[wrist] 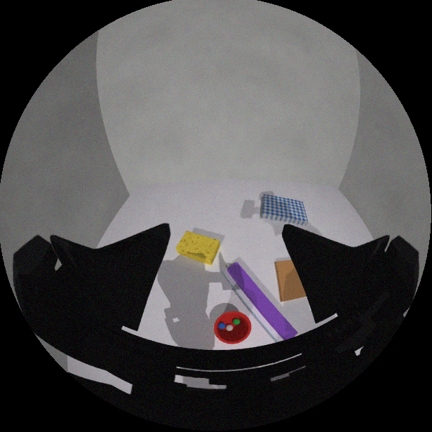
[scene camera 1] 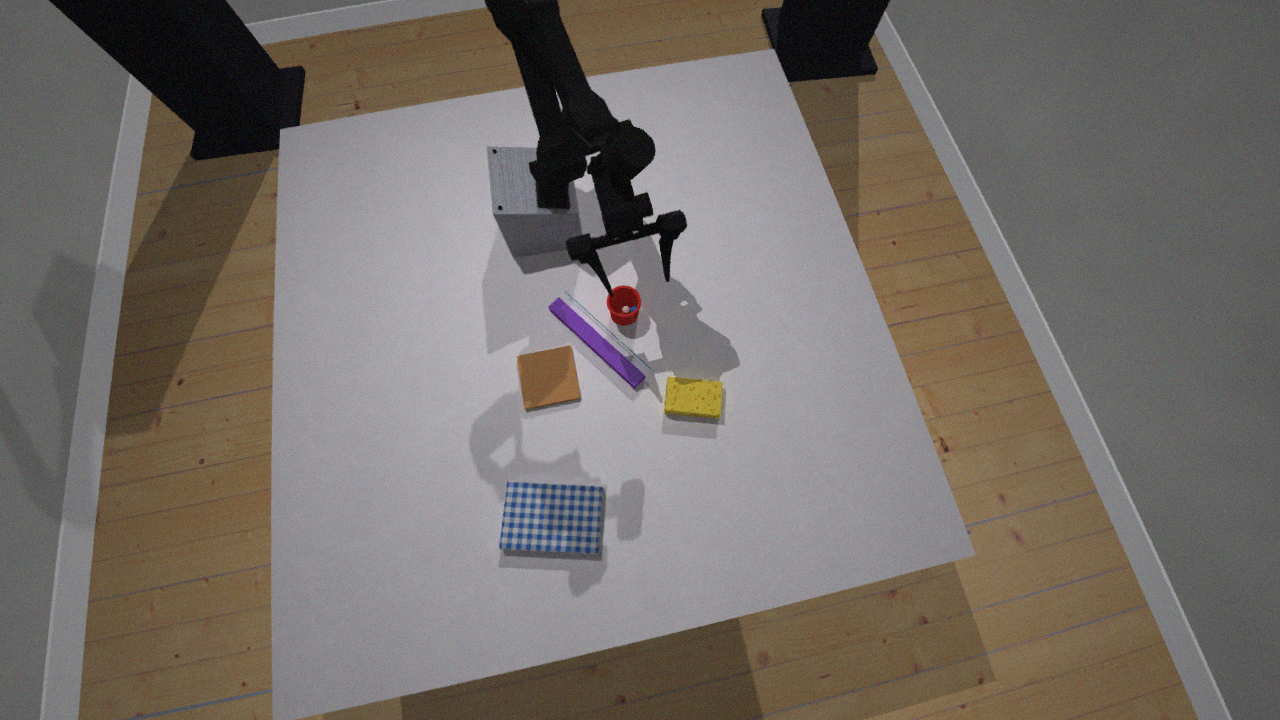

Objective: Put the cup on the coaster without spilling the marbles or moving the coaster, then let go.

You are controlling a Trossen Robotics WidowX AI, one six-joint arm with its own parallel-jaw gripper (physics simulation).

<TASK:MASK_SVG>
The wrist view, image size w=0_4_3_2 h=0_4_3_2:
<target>my gripper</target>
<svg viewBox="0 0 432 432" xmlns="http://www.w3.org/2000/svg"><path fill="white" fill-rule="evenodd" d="M13 253L13 286L32 331L62 353L107 370L132 387L126 393L111 384L68 374L96 396L137 417L207 431L279 421L344 388L393 337L412 303L419 278L418 251L399 235L390 241L385 252L389 235L352 247L284 224L281 235L315 323L334 313L337 316L312 330L271 344L243 349L191 349L155 342L121 329L123 325L137 331L170 238L168 223L100 248L89 248L50 235L48 242L36 234ZM175 374L208 378L208 384L226 385L226 389L190 387L174 382ZM290 372L288 373L289 376L271 381L271 377L276 377L278 375ZM59 259L62 265L55 271L55 263L57 259Z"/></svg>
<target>orange-brown square coaster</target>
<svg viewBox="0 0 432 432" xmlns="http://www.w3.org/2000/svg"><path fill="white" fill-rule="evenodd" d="M292 259L276 261L274 263L280 302L306 296Z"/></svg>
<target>purple bar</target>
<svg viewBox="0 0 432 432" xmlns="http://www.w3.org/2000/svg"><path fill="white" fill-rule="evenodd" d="M221 271L248 309L250 309L252 314L259 320L259 323L263 325L276 342L297 335L297 330L276 309L276 306L264 295L262 290L252 281L252 278L248 276L238 262L231 264Z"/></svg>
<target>red cup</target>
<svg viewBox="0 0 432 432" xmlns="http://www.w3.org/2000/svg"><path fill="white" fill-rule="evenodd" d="M227 311L215 320L214 332L216 337L222 342L236 344L248 337L251 330L250 320L244 313L239 311Z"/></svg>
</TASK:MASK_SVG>
